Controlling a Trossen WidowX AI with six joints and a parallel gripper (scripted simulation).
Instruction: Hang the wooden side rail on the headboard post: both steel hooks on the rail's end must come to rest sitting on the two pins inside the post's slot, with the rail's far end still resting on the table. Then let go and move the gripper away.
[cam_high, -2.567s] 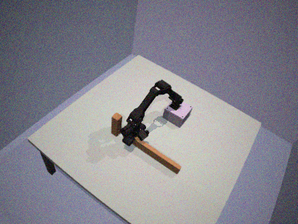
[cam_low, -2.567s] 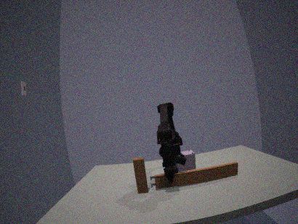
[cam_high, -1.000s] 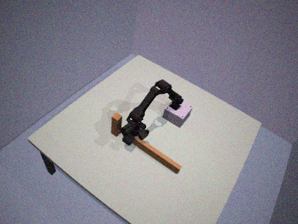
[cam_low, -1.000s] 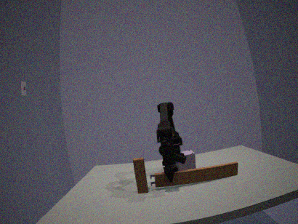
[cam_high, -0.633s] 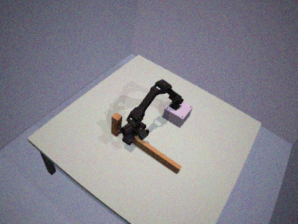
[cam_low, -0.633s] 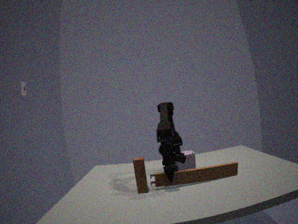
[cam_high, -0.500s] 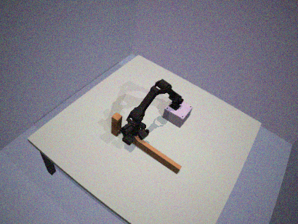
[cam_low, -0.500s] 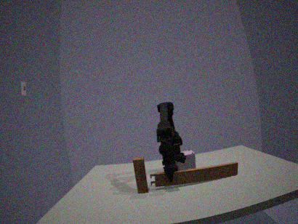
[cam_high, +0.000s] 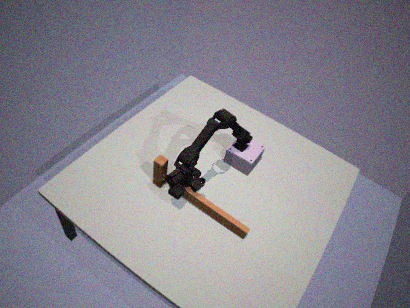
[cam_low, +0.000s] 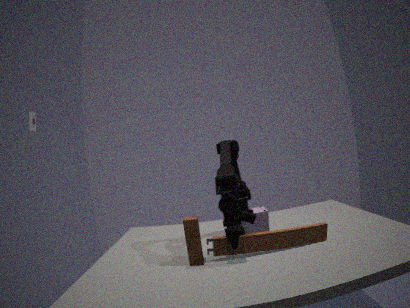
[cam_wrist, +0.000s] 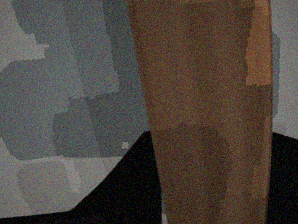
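My gripper tip is now 14 cm to the left of the headboard post, 4 cm below it and 2 cm short of it.
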